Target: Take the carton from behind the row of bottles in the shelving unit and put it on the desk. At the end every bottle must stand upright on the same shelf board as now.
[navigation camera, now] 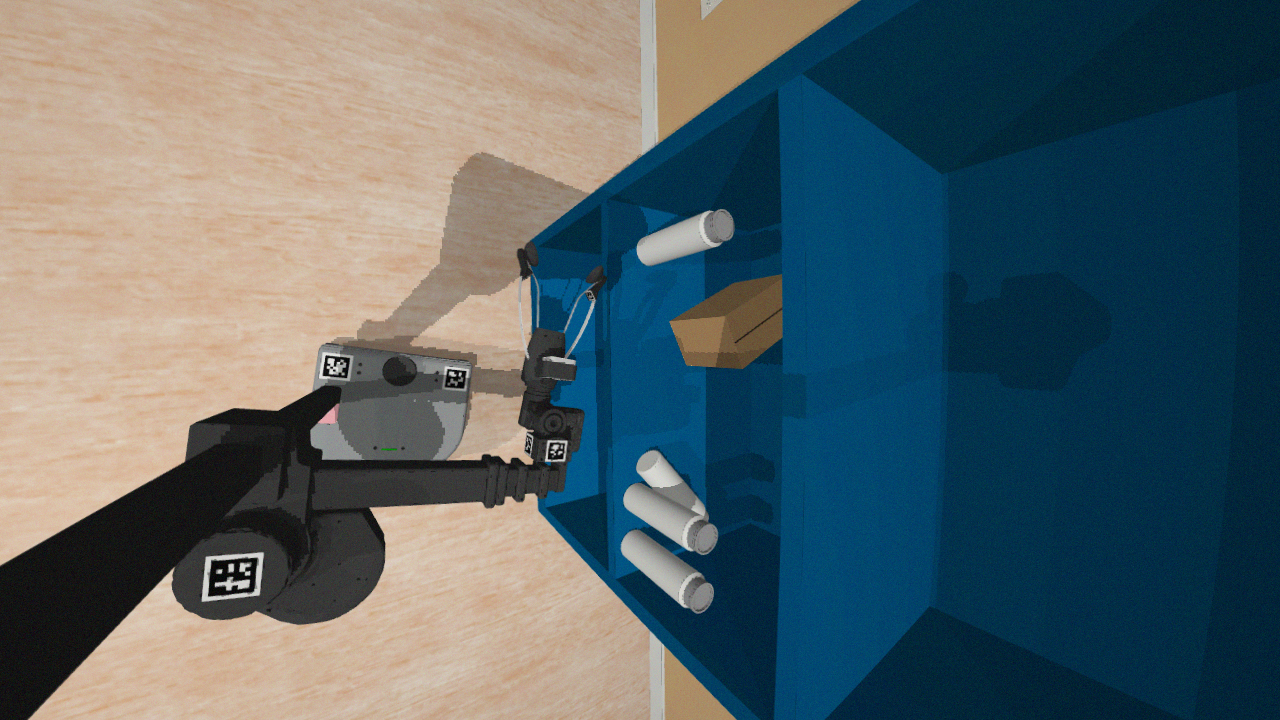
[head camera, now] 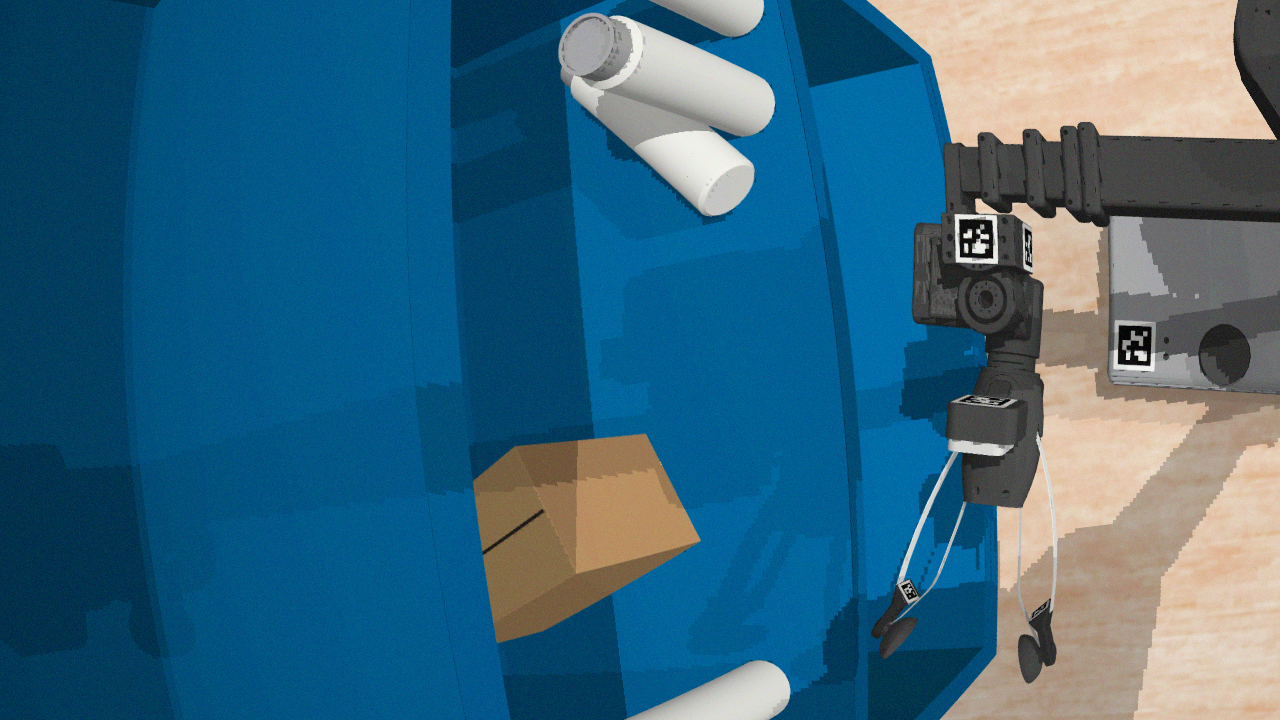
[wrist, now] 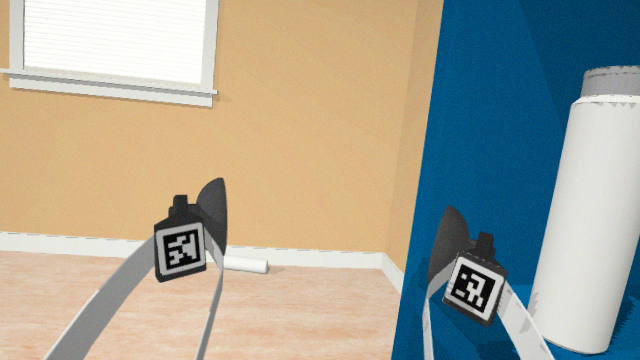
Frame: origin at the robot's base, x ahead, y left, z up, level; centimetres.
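Where they show: gripper, fingertip midpoint: (navigation camera: 567, 253) (head camera: 957, 670) (wrist: 330, 218); robot's base, link origin: (navigation camera: 399, 369) (head camera: 1221, 352).
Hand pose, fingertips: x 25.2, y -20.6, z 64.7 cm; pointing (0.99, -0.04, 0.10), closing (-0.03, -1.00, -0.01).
Each offset is from my fingertips to the top centre of the thing. "*": to the spot under its first point. Level surfaces: height alone.
The brown carton {dx -2.5, dy -45.2, dz +6.7 cm} (head camera: 617, 519) (navigation camera: 720, 326) stands at an angle at the back of the blue shelf board {dz -11.3 cm} (head camera: 716, 358) (navigation camera: 657, 385), its far part hidden by the board above. One white bottle {dx +9.6, dy -23.2, dz +12.2 cm} (head camera: 716, 694) (navigation camera: 677, 240) (wrist: 580, 225) stands upright on one side of it. On the other side, two bottles stand upright, one {dx -46.1, dy -28.0, dz +12.2 cm} (head camera: 693, 80) (navigation camera: 662, 514) and an outer one {dx -56.9, dy -28.9, dz +12.2 cm} (head camera: 720, 10) (navigation camera: 660, 564). Another bottle {* dx -40.8, dy -32.5, dz -4.7 cm} (head camera: 666, 147) (navigation camera: 666, 483) is tipped over, its base showing, its cap end hidden beside the nearer upright bottle. My gripper (head camera: 964, 646) (navigation camera: 562, 267) (wrist: 330, 218) is open and empty, outside the shelf front. The desk does not show.
The blue shelving unit (head camera: 295, 268) (navigation camera: 859, 358) has a higher board and side panels around the bottles' compartment. My arm (head camera: 1181, 177) (navigation camera: 393, 483) reaches toward its front edge. In the wrist view a white cylinder {* dx +127.1, dy +32.0, dz -60.1 cm} (wrist: 246, 264) lies on the floor by the wall, under a window {* dx +128.1, dy +98.1, dz +35.6 cm} (wrist: 115, 40).
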